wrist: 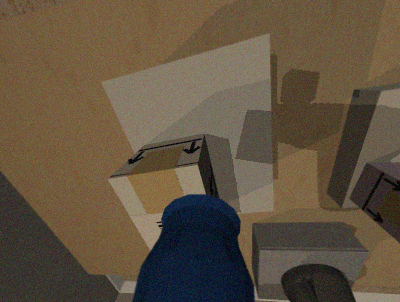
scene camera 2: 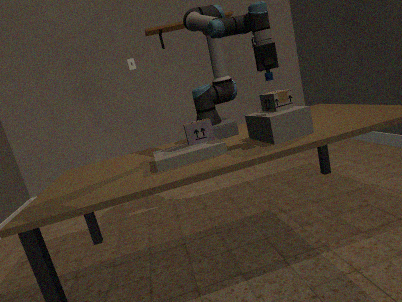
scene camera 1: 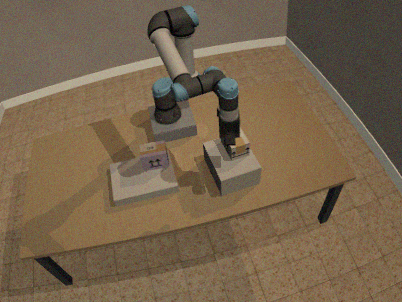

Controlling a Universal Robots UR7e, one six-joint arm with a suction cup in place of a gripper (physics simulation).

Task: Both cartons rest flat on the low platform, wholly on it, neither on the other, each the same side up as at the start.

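Frame: origin at the arm's base, x back, y up, z left, level; metres.
Where they show: hand, its tool point: (wrist: 200, 226) (scene camera 2: 269, 80); arm's base, origin of its link: (wrist: 311, 280) (scene camera 1: 168, 115).
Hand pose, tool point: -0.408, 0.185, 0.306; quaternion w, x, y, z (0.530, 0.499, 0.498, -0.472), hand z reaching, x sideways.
Each offset is from my tool point to the top centre of the thing, as dx, dy, dz. Level surfaces: height alone.
A white carton with orange tape {+0.085, -0.063, +0.032} (scene camera 1: 241, 150) (scene camera 2: 280, 99) (wrist: 155, 187) rests upright, arrows up, on the taller grey block {+0.043, -0.146, +0.010} (scene camera 1: 240, 176) (scene camera 2: 292, 125) (wrist: 200, 70). A lilac carton {+0.097, -0.119, -0.363} (scene camera 1: 154, 160) (scene camera 2: 192, 135) (wrist: 371, 187) stands upright, arrows up, at the back right of the low platform {+0.025, -0.218, -0.432} (scene camera 1: 145, 192) (scene camera 2: 190, 157) (wrist: 352, 147); whether it overhangs the back edge is unclear. My blue suction cup (scene camera 2: 269, 77) (wrist: 201, 215) is open and holds nothing: it hangs above the white carton with a visible gap in scene camera 2. The tool hides part of this carton in scene camera 1.
The arm's grey base block (scene camera 1: 175, 132) (scene camera 2: 230, 129) (wrist: 310, 237) stands at the back of the wooden table {dy -0.266} (scene camera 1: 75, 220) (scene camera 2: 100, 185) (wrist: 65, 115), between and behind the platform and the taller block. The arm casts shadows over both supports. A wall shelf (scene camera 2: 172, 29) is behind the arm.
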